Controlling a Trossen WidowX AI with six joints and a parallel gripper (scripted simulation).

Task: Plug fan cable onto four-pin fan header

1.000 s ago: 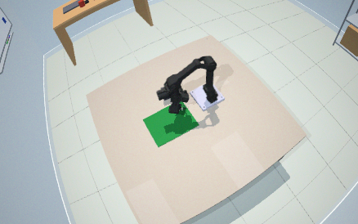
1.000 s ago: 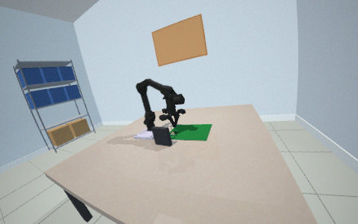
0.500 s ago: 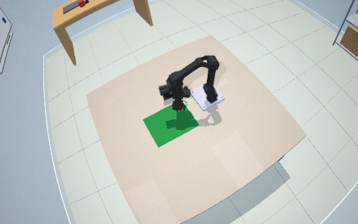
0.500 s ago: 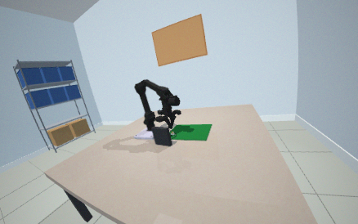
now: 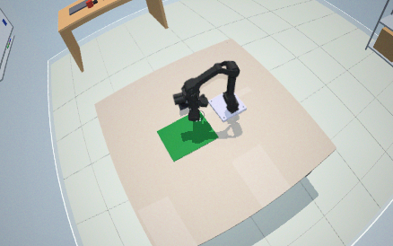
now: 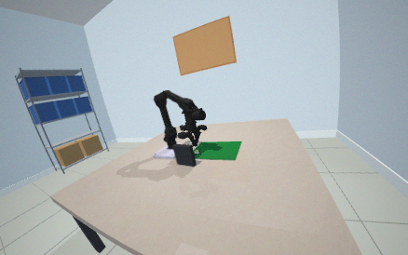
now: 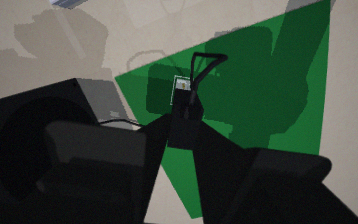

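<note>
The fan header is 70 mm below my gripper tip and 10 mm behind it. Round my gripper tip: black plug: 10 mm behind, 10 mm above; then black fan: 120 mm to the right, 10 mm below, 10 mm behind; then green board: 100 mm ahead, 80 mm below, 60 mm to the left.
</note>
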